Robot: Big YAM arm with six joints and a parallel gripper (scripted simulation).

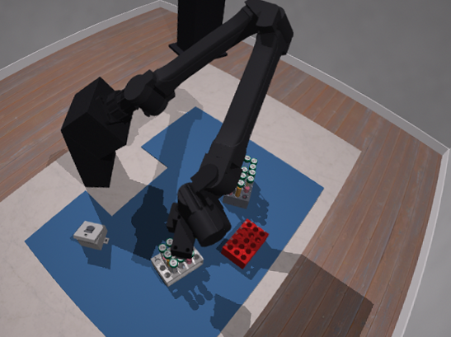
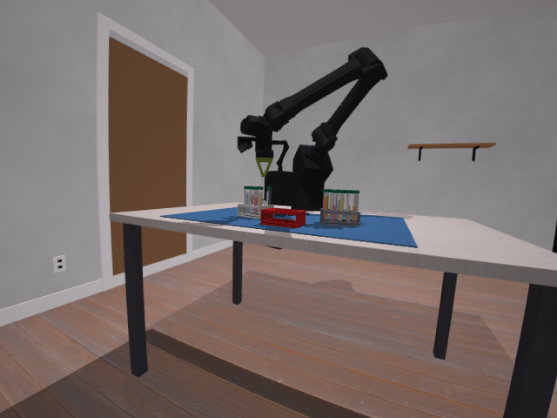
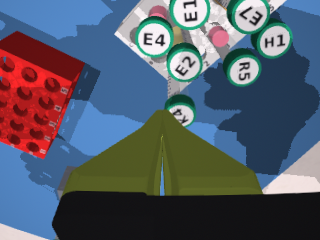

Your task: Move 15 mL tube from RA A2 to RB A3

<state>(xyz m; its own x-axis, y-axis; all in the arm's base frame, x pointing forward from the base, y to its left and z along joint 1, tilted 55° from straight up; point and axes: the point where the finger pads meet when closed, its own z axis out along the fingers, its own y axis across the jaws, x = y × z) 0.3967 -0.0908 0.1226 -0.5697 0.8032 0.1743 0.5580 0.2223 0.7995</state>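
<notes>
My hand is 23 cm to the left of the grey done button box, 22 cm past it and 14 cm above it. From my hand the other things lie so: tube (11 cm below, 2 cm behind, 1 cm to the left); then grey rack RA (28 cm to the left, 15 cm below, 12 cm behind); then white rack RB (15 cm below, 4 cm to the right).
</notes>
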